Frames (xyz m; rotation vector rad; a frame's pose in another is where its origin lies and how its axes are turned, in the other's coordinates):
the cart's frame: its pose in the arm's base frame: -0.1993 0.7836 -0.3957 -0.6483 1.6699 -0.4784
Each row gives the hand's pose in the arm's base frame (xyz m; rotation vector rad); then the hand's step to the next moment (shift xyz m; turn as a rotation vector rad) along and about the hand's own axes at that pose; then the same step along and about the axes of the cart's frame.
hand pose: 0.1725 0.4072 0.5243 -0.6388 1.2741 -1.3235
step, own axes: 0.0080 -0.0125 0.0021 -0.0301 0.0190 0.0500
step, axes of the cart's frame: 0.0004 -0.0136 -0.0063 -0.0221 0.0005 0.0573
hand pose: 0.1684 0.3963 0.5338 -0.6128 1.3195 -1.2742
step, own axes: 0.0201 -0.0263 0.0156 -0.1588 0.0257 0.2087
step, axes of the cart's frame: 0.0044 -0.0361 -0.0037 -0.1462 -0.0230 0.2180
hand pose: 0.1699 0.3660 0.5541 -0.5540 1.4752 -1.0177
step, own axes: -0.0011 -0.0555 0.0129 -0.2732 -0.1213 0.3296
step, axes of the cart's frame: -0.0162 -0.0537 -0.0099 -0.2966 -0.1729 0.2831
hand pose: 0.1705 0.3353 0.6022 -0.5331 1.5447 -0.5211
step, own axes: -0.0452 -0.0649 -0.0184 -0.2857 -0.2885 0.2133
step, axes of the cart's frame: -0.0405 -0.0632 -0.0310 -0.2913 -0.3231 0.1452
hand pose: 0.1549 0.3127 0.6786 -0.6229 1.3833 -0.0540
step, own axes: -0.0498 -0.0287 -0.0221 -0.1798 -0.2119 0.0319
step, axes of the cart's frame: -0.0308 -0.0420 -0.0328 -0.1369 -0.2439 0.0042
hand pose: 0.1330 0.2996 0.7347 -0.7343 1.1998 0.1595
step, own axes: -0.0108 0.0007 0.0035 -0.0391 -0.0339 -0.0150
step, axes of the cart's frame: -0.0107 -0.0019 -0.0034 -0.0178 -0.0466 -0.0202
